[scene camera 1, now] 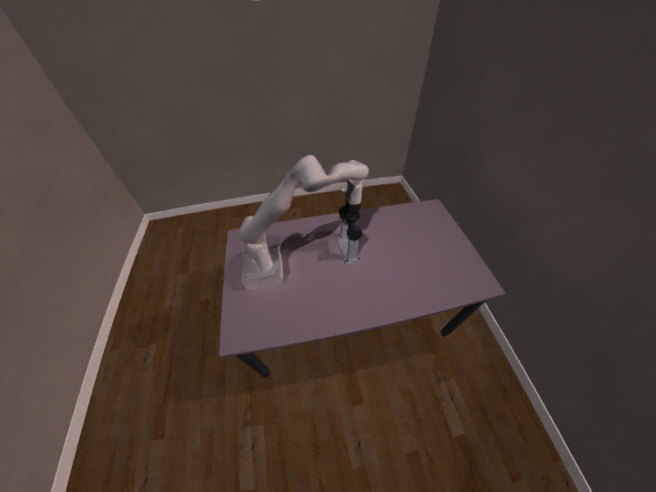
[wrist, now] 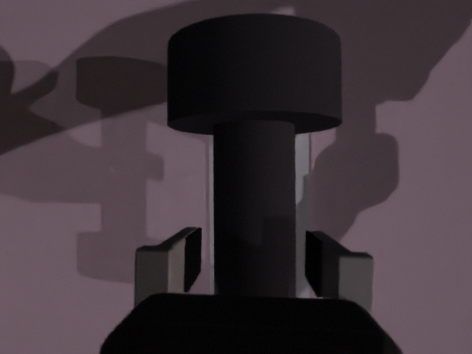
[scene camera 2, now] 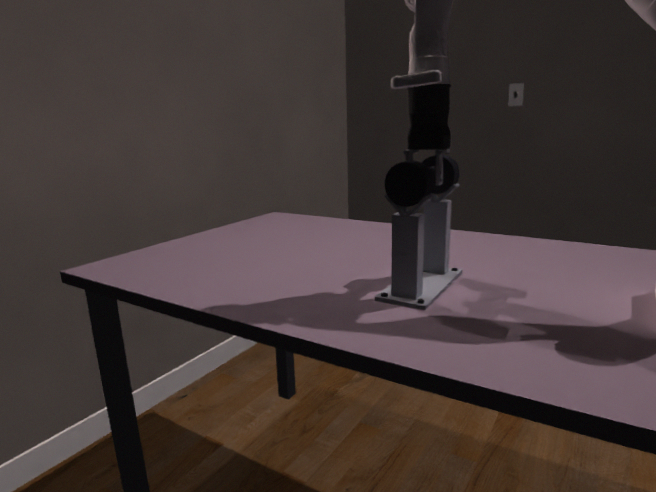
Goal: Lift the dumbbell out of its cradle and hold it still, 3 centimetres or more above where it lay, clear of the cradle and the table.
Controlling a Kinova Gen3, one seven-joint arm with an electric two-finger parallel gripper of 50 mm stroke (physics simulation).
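Where they show: gripper, fingertip midpoint: [scene camera 1: 349, 222] [wrist: 252, 251]; arm's base, origin of the base link: [scene camera 1: 264, 264].
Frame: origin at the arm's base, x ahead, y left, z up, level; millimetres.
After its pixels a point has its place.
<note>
The black dumbbell [scene camera 1: 354, 232] @(z 145, x 483, y -89 mm) [scene camera 2: 406, 183] @(z 125, x 520, y 106 mm) [wrist: 254, 200] @(z 141, x 512, y 39 mm) lies level in its grey cradle [scene camera 1: 352, 249] @(z 4, x 483, y -87 mm) [scene camera 2: 406, 256] @(z -7, x 518, y 104 mm) [wrist: 303, 165] @(z -87, x 559, y 54 mm), its two round weights resting on the holders above the cradle's two posts. My gripper [scene camera 1: 350, 224] @(z 112, x 506, y 13 mm) [scene camera 2: 424, 173] @(z 112, x 506, y 13 mm) [wrist: 252, 251] @(z 112, x 506, y 13 mm) points straight down and is open, with one finger on each side of the dumbbell's handle. In the wrist view a gap shows between each finger pad and the handle. In scene camera 2 one finger reaches down beside the handle between the weights; the other is mostly hidden behind the near weight.
The cradle's base plate [scene camera 1: 351, 260] @(z -87, x 479, y -95 mm) [scene camera 2: 400, 300] @(z -87, x 524, y 119 mm) stands on the mauve table [scene camera 1: 402, 275] @(z -95, x 705, y -297 mm) [scene camera 2: 238, 264] @(z -95, x 952, y -7 mm). The arm's white base [scene camera 1: 263, 278] @(z -16, x -24, y -72 mm) stands on the table at the left in scene camera 1. Shadows of the arm and dumbbell fall across the table. Walls stand behind.
</note>
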